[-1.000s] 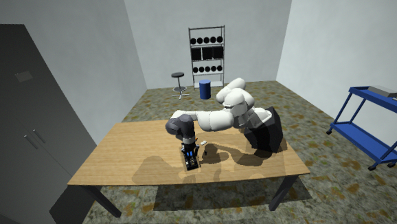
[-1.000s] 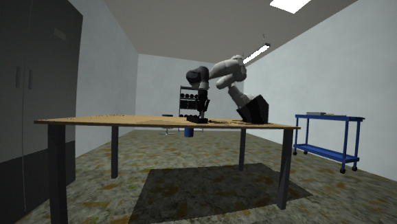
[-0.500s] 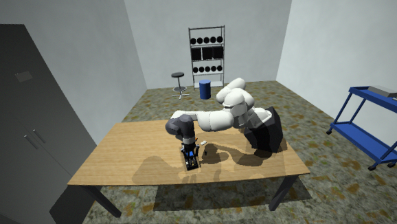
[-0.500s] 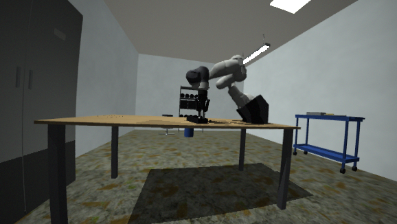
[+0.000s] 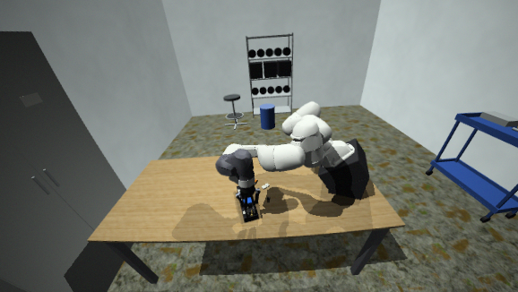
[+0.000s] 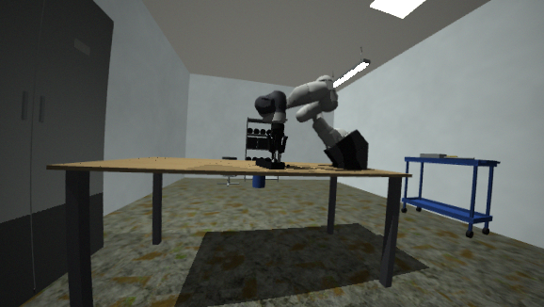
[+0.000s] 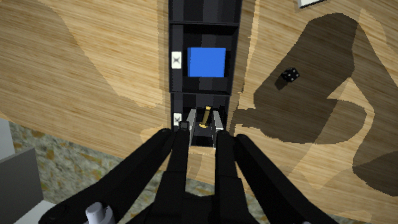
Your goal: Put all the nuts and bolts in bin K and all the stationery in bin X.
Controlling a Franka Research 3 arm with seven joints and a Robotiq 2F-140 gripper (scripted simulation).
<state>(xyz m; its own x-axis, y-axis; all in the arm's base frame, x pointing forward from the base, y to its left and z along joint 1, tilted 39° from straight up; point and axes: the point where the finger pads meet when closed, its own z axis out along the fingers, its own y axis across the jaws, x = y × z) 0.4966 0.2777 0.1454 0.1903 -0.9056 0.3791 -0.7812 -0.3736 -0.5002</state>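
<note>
My gripper is now 1 cm to the right of the brass bolt and 4 cm above it. From my hand the other things lie so: grey piece: 2 cm ahead, 8 cm to the right, 4 cm below; then flat blue block: 2 cm ahead, 8 cm to the right, 3 cm below; then black bin row: 3 cm ahead, 8 cm to the right, 3 cm below.
</note>
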